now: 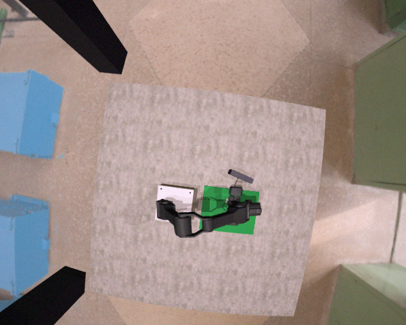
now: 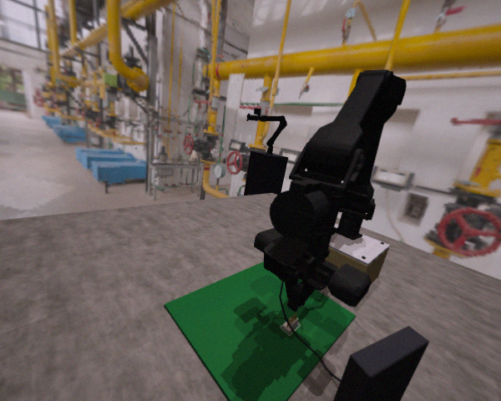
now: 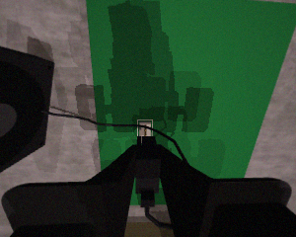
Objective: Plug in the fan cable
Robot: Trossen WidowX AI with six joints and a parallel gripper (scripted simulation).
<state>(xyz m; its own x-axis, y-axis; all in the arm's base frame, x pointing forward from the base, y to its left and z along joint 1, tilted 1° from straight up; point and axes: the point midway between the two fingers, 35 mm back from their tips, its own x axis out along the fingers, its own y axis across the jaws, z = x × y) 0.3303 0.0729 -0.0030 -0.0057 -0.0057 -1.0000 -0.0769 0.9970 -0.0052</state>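
Right now my gripper tip is 60 mm above the four-pin header and 10 mm past it. Round my gripper tip: black fan 130 mm to the left, 10 mm ahead; then green board 80 mm below, 50 mm to the right; then black fan plug 10 mm behind, 10 mm above.
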